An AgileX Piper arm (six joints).
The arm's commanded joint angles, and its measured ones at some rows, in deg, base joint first. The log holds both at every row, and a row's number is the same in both.
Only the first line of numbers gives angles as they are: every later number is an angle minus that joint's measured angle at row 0.
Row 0, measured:
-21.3, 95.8, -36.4, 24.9, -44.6, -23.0
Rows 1 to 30, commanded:
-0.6, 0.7, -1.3, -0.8, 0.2, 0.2
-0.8, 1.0, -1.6, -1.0, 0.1, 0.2
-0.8, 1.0, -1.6, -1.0, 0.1, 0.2
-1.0, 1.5, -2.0, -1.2, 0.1, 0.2
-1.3, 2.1, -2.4, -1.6, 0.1, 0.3
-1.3, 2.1, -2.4, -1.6, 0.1, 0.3
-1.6, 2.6, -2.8, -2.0, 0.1, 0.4
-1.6, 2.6, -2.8, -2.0, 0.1, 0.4
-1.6, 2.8, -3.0, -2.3, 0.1, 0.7
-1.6, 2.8, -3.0, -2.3, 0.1, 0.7
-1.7, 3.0, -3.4, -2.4, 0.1, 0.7
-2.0, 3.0, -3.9, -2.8, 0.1, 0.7
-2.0, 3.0, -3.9, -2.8, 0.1, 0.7
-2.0, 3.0, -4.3, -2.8, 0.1, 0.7
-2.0, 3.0, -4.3, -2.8, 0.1, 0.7
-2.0, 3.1, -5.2, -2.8, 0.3, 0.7
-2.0, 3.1, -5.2, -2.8, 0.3, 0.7
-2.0, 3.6, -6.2, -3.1, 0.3, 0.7
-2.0, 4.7, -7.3, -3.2, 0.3, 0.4
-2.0, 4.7, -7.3, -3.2, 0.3, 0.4
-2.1, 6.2, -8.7, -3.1, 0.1, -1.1
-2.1, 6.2, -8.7, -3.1, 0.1, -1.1
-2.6, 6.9, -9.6, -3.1, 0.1, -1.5
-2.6, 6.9, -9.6, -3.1, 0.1, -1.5
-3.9, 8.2, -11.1, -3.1, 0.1, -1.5
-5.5, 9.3, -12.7, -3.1, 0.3, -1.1
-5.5, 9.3, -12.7, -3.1, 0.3, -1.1
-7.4, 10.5, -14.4, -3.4, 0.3, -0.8
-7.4, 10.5, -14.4, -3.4, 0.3, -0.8
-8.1, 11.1, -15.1, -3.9, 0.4, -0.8
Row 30, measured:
-5.8, 9.9, -12.9, -3.1, 0.5, -0.9
